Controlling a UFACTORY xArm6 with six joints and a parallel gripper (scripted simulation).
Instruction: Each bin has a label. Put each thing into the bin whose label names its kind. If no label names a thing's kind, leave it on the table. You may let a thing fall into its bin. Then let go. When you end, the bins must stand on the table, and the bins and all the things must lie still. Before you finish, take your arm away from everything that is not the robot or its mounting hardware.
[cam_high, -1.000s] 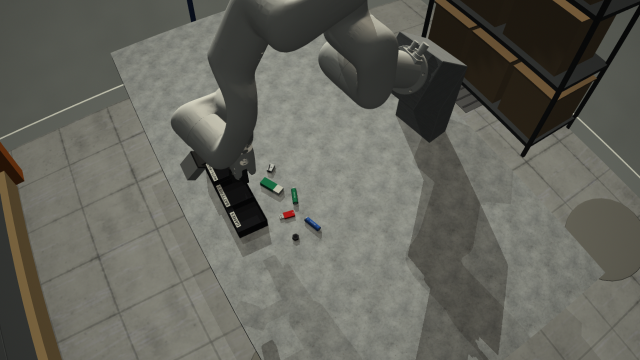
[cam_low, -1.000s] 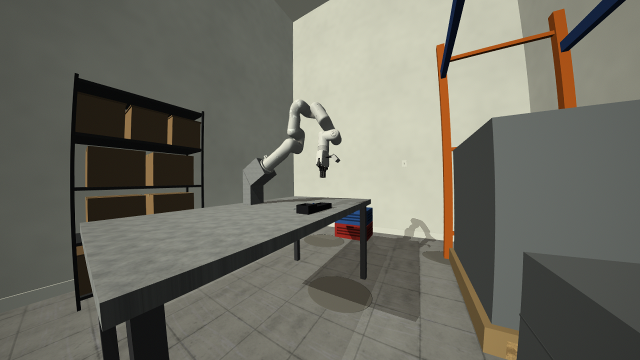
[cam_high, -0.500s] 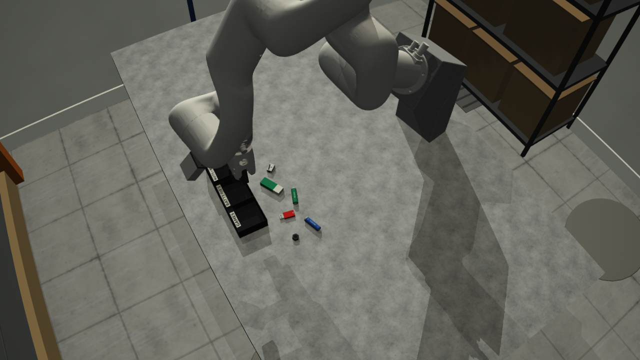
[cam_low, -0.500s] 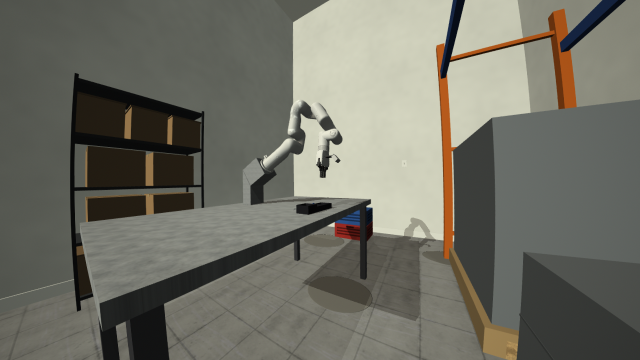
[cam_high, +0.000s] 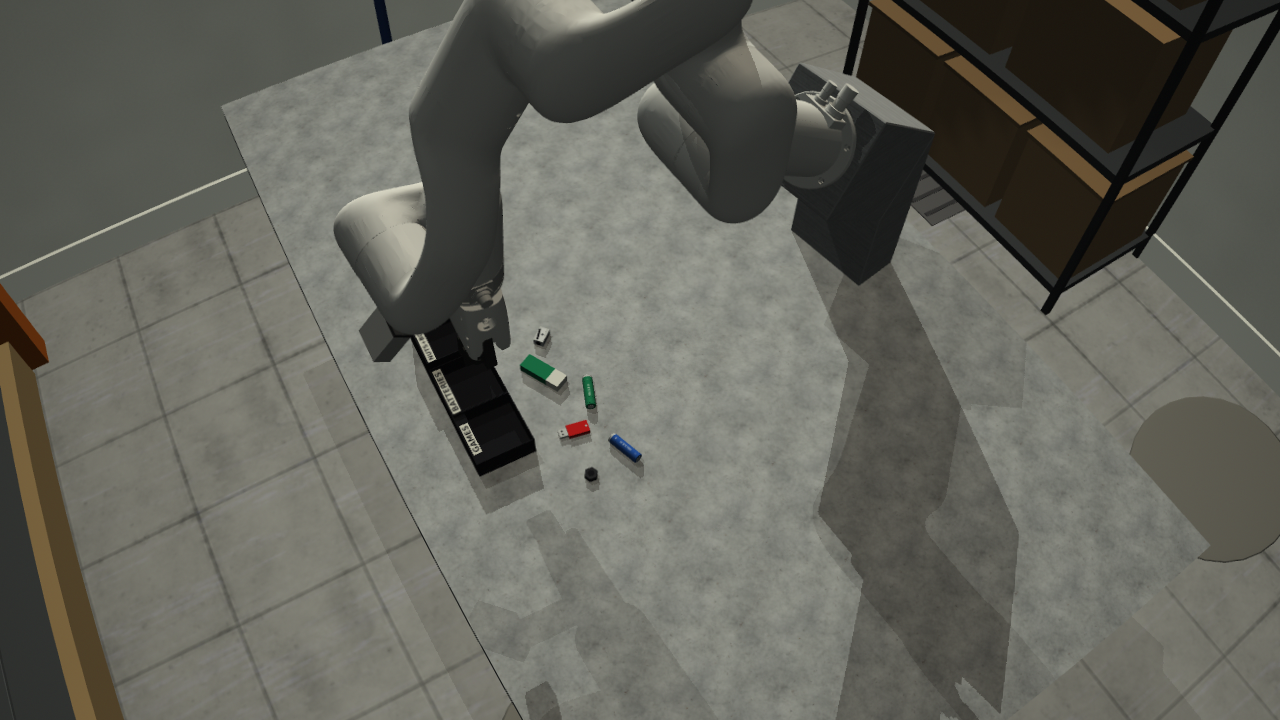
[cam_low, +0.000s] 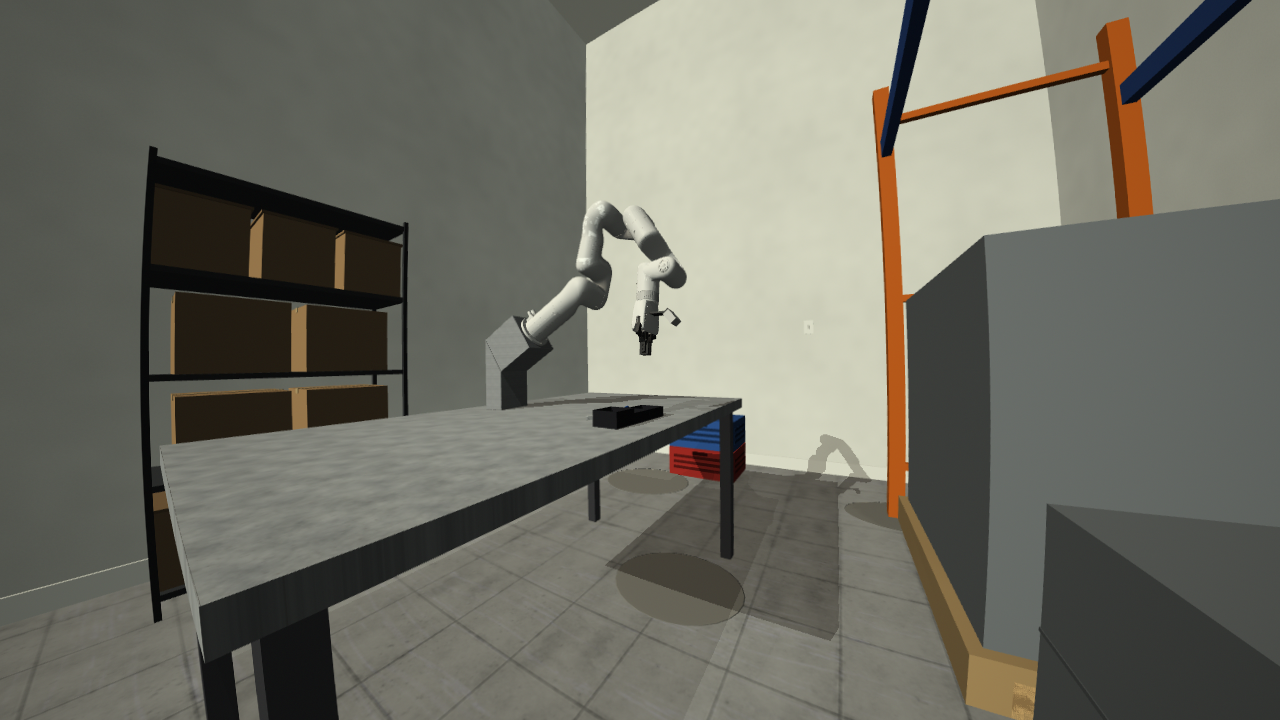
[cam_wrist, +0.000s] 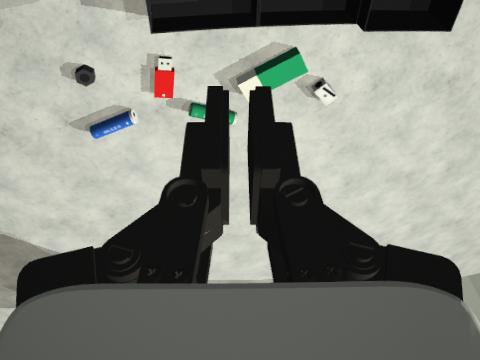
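Now: hand 10 cm past the black cube, 10 cm to the right of it and 22 cm above it. Round my hand: black three-compartment bin: 9 cm to the right, 20 cm below; white cartridge: 11 cm behind, 6 cm to the right, 21 cm below; red USB stick: 10 cm behind, 3 cm to the left, 22 cm below.
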